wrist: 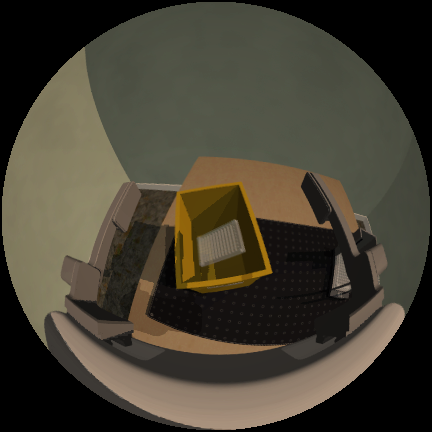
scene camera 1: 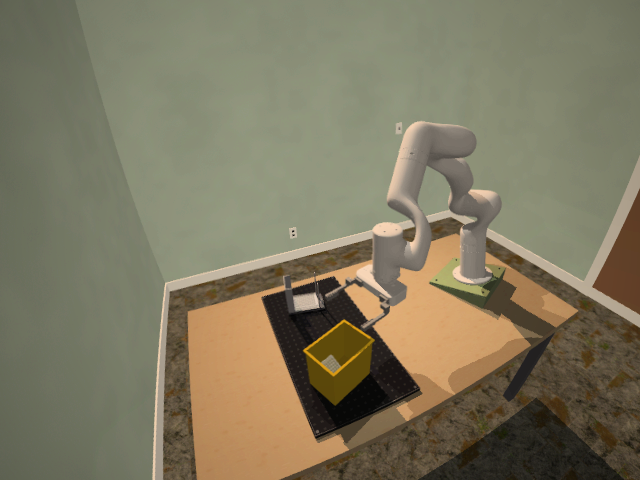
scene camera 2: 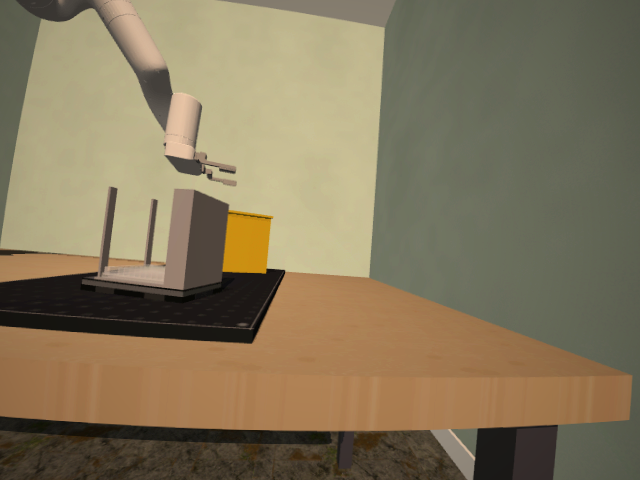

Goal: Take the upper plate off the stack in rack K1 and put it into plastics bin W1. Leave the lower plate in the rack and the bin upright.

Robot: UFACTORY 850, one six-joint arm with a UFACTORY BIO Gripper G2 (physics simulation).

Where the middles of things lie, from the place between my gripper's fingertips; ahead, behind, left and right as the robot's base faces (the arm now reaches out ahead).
My hand is 20 cm above the yellow bin W1 (scene camera 1: 352, 348), 2 cm to the right of it and 2 cm short of it.
